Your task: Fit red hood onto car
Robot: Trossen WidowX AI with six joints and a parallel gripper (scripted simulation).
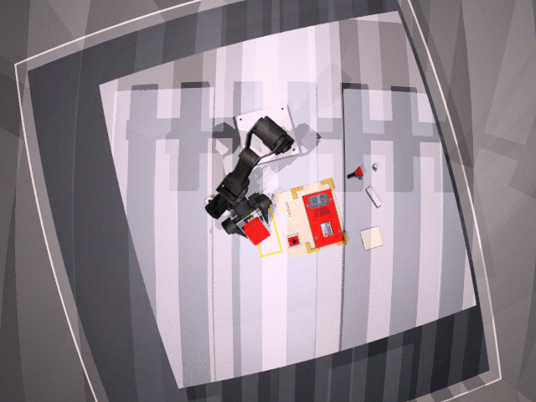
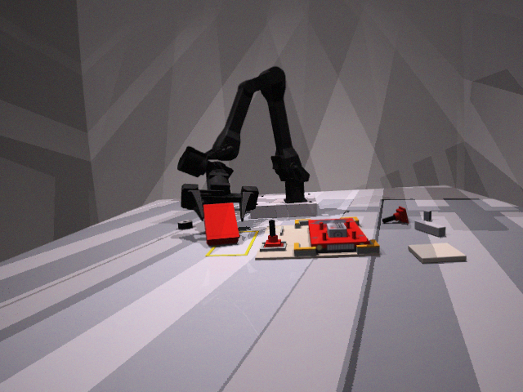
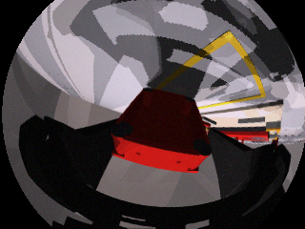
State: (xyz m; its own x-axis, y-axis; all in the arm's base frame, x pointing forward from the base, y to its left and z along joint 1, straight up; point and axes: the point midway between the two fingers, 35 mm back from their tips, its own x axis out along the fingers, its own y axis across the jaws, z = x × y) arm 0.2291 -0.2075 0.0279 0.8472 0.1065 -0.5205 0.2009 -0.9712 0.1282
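Now: the red hood 1 cm to the right of my gripper tip, 1 cm below it and 1 cm ahead of it. From my gripper tip the other things lie so: tan tile: 38 cm to the left, 21 cm ahead, 4 cm below.
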